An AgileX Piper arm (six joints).
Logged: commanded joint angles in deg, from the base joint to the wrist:
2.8 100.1 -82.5 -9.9 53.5 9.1
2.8 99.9 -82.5 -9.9 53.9 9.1
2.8 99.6 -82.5 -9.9 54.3 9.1
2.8 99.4 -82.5 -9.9 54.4 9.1
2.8 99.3 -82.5 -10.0 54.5 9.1
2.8 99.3 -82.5 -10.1 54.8 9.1
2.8 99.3 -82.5 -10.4 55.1 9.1
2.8 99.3 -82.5 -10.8 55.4 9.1
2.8 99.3 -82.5 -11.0 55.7 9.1
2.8 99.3 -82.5 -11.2 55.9 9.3
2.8 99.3 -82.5 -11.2 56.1 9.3
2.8 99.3 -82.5 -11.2 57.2 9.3
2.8 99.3 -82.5 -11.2 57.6 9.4
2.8 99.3 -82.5 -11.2 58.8 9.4
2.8 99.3 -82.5 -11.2 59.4 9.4
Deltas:
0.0 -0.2 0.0 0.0 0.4 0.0
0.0 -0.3 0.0 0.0 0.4 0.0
0.0 -0.2 0.0 0.0 0.1 0.0
0.0 -0.1 0.0 -0.1 0.1 0.0
0.0 0.0 0.0 -0.1 0.3 0.0
0.0 0.0 0.0 -0.3 0.3 0.0
0.0 0.0 0.0 -0.4 0.3 0.0
0.0 0.0 0.0 -0.2 0.3 0.0
0.0 0.0 0.0 -0.2 0.2 0.2
0.0 0.0 0.0 0.0 0.2 0.0
0.0 0.0 0.0 0.0 1.1 0.0
0.0 0.0 0.0 0.0 0.4 0.1
0.0 0.0 0.0 0.0 1.2 0.0
0.0 0.0 0.0 0.0 0.6 0.0

